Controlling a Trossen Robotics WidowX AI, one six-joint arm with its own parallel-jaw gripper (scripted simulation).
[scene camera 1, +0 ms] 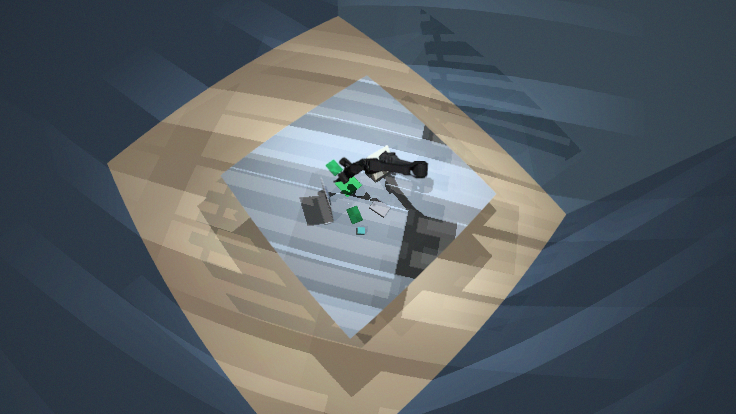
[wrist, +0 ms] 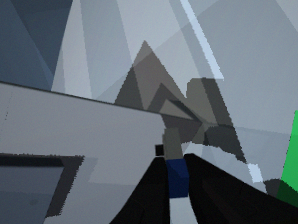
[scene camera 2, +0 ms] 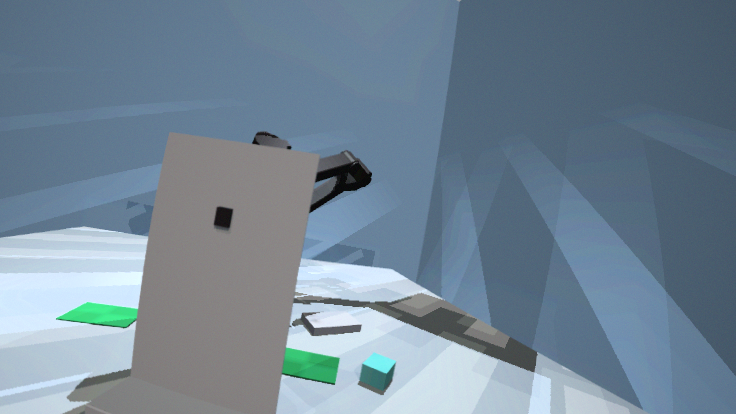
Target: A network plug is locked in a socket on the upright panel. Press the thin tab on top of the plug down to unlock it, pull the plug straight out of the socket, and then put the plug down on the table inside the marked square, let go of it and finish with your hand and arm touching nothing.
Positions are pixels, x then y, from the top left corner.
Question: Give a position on a flat grey slab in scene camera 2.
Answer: At 318,323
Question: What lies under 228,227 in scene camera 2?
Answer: A grey upright panel.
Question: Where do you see a cyan cube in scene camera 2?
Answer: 377,371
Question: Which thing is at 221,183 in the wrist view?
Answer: The gripper.
